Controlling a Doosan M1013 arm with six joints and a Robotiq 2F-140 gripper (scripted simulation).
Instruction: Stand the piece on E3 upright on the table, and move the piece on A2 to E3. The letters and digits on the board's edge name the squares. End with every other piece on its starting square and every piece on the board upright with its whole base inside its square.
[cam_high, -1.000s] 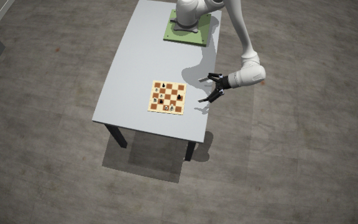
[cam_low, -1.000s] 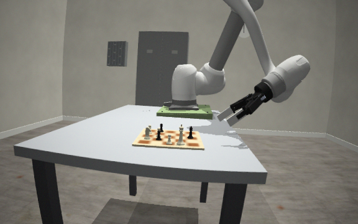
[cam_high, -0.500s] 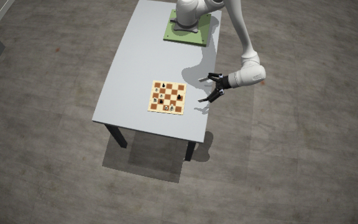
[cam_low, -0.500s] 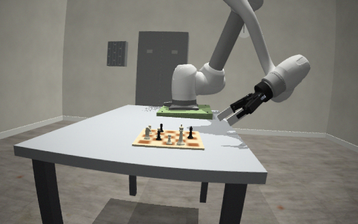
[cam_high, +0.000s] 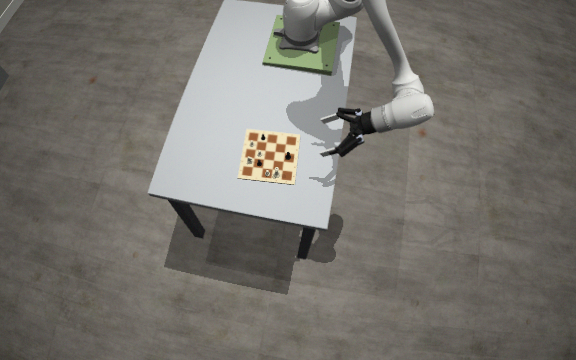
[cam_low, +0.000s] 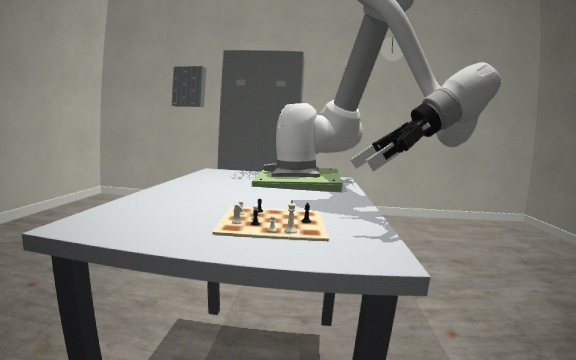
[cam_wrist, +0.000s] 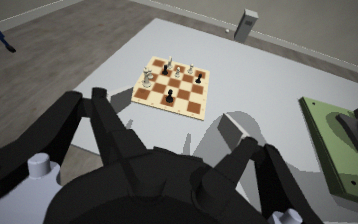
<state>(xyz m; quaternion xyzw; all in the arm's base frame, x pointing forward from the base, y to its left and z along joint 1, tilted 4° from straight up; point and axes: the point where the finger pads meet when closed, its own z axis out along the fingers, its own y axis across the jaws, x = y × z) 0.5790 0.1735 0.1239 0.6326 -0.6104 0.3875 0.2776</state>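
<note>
My hand is 5 cm short of the chessboard, 19 cm to the left of it and 14 cm above it.
</note>
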